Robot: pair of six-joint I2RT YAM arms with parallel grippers.
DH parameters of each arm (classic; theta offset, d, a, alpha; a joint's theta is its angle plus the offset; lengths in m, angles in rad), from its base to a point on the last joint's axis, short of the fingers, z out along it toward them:
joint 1: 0 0.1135 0.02 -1.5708
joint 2: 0 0 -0.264 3.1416
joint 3: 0.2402 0 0.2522 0
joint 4: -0.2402 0 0.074 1.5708
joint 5: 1.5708 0 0 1.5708
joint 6: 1.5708 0.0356 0 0
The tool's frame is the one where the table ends.
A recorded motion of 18 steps. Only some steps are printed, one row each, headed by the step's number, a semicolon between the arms.
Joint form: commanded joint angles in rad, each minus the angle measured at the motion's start. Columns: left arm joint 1, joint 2, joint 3, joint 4, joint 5, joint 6; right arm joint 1, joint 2, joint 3, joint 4, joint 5, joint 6.
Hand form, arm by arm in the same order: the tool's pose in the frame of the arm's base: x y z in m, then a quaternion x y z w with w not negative. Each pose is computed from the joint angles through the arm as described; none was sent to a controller.
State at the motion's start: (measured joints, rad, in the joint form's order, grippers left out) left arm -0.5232 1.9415 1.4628 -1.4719 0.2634 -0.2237; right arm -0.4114 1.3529 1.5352 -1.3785 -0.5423 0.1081
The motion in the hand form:
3: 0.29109 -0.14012 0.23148 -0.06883 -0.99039 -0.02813 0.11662; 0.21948 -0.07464 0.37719 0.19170 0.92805 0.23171 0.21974
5: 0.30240 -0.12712 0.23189 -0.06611 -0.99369 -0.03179 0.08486; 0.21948 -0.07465 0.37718 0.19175 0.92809 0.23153 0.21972
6: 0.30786 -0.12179 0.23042 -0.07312 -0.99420 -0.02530 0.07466; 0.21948 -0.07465 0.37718 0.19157 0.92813 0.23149 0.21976
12: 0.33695 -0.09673 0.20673 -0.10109 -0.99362 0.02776 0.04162; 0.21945 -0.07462 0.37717 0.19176 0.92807 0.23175 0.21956
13: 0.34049 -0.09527 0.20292 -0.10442 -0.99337 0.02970 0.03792; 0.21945 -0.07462 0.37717 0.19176 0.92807 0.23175 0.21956
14: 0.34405 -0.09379 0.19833 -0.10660 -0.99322 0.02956 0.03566; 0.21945 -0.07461 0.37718 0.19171 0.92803 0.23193 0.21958
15: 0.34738 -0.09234 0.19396 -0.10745 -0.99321 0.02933 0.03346; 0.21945 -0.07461 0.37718 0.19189 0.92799 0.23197 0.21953
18: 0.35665 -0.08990 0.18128 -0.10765 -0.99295 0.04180 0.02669; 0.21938 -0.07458 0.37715 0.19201 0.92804 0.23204 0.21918
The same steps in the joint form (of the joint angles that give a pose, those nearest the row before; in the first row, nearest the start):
3: 0.0782 -0.0698 0.0587 0.0130 -0.2304 -0.0786; 0.0046 -0.0034 -0.0046 0.0080 0.0023 -0.0008
5: 0.1247 -0.0748 0.0591 0.0645 -0.2682 -0.0423; 0.0046 -0.0034 -0.0046 0.0080 0.0027 -0.0008
6: 0.1461 -0.0725 0.0580 0.0915 -0.2670 -0.0069; 0.0046 -0.0034 -0.0046 0.0080 0.0027 -0.0012
12: 0.2506 -0.0210 0.0359 0.2502 -0.1946 0.1564; 0.0046 -0.0034 -0.0046 0.0077 0.0023 -0.0008
13: 0.2575 -0.0099 0.0358 0.2686 -0.1926 0.1698; 0.0046 -0.0034 -0.0046 0.0077 0.0023 -0.0008
14: 0.2640 0.0034 0.0358 0.2857 -0.1942 0.1804; 0.0046 -0.0034 -0.0046 0.0076 0.0019 -0.0008
15: 0.2701 0.0160 0.0359 0.3021 -0.1957 0.1881; 0.0046 -0.0034 -0.0046 0.0076 0.0019 -0.0004
18: 0.2850 0.0523 0.0358 0.3540 -0.1736 0.2033; 0.0046 -0.0034 -0.0046 0.0069 0.0019 -0.0004

